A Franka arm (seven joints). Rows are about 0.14 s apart.
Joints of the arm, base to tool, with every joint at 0 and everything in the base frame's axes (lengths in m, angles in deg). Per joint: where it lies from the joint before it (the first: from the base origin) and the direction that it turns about. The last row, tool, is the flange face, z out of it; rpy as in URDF.
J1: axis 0 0 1 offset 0 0 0.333
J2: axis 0 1 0 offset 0 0 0
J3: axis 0 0 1 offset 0 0 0.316
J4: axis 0 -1 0 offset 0.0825 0 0
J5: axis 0 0 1 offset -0.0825 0 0.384
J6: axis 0 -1 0 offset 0 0 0
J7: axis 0 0 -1 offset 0.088 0 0
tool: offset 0 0 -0.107 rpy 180 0 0
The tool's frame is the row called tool.
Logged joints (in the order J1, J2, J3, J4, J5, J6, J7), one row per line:
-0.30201, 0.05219, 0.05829, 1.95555, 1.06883, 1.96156, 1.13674
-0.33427, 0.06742, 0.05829, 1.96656, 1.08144, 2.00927, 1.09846
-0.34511, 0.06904, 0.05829, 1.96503, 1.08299, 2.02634, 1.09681
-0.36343, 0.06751, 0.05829, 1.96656, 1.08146, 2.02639, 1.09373
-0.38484, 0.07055, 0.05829, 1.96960, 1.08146, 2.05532, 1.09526
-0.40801, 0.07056, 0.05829, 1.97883, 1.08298, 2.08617, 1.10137
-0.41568, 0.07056, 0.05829, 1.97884, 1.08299, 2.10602, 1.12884
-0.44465, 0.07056, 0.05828, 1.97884, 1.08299, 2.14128, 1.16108
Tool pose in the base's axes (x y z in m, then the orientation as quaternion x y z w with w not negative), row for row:
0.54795, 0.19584, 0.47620, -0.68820, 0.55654, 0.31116, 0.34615
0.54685, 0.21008, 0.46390, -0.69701, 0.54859, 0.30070, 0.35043
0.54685, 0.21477, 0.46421, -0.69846, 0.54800, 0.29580, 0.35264
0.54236, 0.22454, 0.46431, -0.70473, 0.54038, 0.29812, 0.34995
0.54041, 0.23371, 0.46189, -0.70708, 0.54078, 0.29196, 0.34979
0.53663, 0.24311, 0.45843, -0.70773, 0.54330, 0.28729, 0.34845
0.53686, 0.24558, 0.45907, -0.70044, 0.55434, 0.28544, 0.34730
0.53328, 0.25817, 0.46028, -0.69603, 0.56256, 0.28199, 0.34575
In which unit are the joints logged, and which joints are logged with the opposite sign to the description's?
The joints are logged in radians. Opposite sign: J1, J3, J4.
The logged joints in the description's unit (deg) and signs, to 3 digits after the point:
17.304, 2.990, -3.340, -112.045, 61.239, 112.389, 65.130
19.152, 3.863, -3.340, -112.676, 61.962, 115.123, 62.937
19.773, 3.956, -3.340, -112.588, 62.051, 116.101, 62.843
20.823, 3.868, -3.340, -112.676, 61.963, 116.104, 62.666
22.050, 4.042, -3.340, -112.850, 61.963, 117.761, 62.754
23.377, 4.043, -3.340, -113.379, 62.050, 119.529, 63.104
23.817, 4.043, -3.340, -113.379, 62.051, 120.666, 64.678
25.477, 4.043, -3.339, -113.379, 62.051, 122.686, 66.525

